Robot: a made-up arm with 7 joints.
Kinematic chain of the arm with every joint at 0, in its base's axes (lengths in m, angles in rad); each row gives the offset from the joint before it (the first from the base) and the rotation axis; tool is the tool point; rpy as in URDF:
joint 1: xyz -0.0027 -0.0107 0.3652 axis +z
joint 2: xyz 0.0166 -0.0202 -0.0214 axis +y
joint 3: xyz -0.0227 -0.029 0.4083 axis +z
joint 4: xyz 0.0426 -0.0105 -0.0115 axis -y
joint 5: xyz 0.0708 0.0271 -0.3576 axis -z
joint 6: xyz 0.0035 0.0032 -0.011 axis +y
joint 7: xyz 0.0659 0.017 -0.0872 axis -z
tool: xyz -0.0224 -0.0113 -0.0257 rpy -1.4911 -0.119 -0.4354
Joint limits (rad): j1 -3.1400..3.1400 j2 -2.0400..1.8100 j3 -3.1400..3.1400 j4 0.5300..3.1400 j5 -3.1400..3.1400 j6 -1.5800..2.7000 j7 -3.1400..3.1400
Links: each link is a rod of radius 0.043 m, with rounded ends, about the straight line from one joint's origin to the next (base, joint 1, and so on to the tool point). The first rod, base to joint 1, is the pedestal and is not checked.
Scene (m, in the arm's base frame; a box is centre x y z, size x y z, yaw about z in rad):
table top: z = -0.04
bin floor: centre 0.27 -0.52 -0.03 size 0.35 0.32 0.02 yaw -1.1
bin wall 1: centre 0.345 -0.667 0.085 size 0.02 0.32 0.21 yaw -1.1
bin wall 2: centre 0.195 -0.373 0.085 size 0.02 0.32 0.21 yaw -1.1
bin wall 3: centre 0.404 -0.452 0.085 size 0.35 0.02 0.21 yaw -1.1
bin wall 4: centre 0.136 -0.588 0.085 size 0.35 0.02 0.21 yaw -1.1
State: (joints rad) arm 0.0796 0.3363 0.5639 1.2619 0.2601 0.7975 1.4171
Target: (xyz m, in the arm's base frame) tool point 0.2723 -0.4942 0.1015
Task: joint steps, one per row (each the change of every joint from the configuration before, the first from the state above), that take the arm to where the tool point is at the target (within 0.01 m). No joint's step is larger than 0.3 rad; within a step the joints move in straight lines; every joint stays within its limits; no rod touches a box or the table.
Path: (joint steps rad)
1: -0.2326 0.0403 -0.2045 -0.0322 -0.0091 -0.0051 -0.0036
2: -0.2325 0.0404 -0.2045 -0.0322 -0.0092 -0.0052 -0.0036
3: -0.2326 0.0403 -0.2045 -0.0323 -0.0091 -0.0051 -0.0036
4: -0.2326 0.0403 -0.2046 -0.0322 -0.0092 -0.0052 -0.0036
5: 0.0105 0.2326 -0.0033 0.0575 0.0112 -0.0487 0.0142
6: 0.0104 0.2326 -0.0033 0.0574 0.0112 -0.0488 0.0143

